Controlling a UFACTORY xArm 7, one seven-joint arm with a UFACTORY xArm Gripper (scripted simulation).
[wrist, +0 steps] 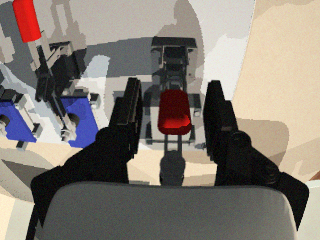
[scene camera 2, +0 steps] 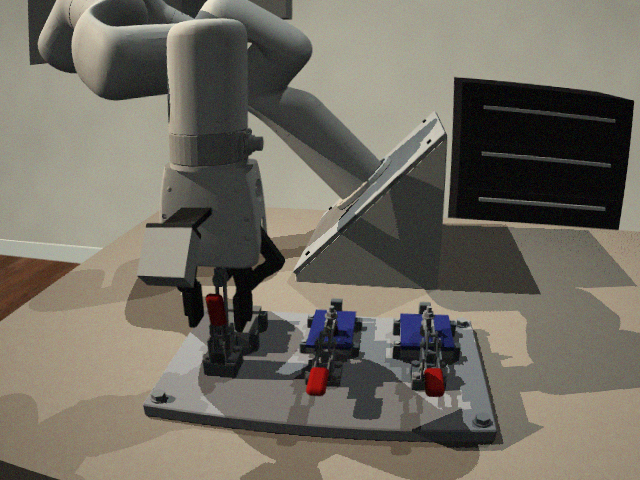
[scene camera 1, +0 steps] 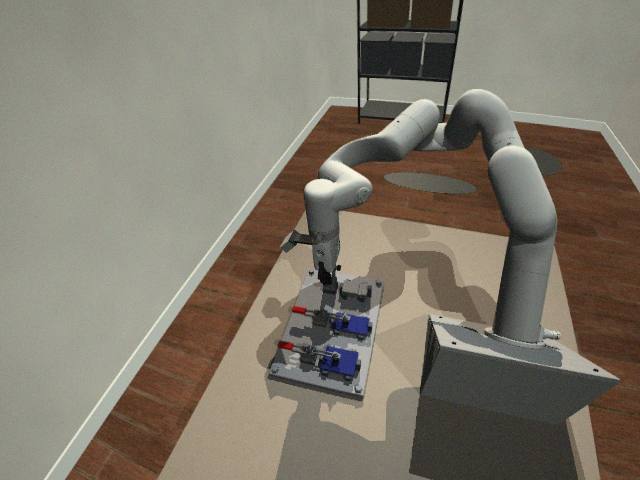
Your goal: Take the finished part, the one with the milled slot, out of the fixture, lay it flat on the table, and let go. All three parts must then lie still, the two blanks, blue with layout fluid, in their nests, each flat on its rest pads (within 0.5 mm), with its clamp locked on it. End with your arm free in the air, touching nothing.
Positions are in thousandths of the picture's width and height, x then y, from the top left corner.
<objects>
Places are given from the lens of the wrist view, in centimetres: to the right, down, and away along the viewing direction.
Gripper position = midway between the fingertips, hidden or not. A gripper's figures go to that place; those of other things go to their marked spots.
my gripper (wrist: 542,398): 1, -2, 14
grey fixture plate (wrist: 342,206): -4, -6, 18
red clamp handle (wrist: 545,494): 1, 0, 11
The marked spots on the grey fixture plate and the red clamp handle are 11 cm apart.
</objects>
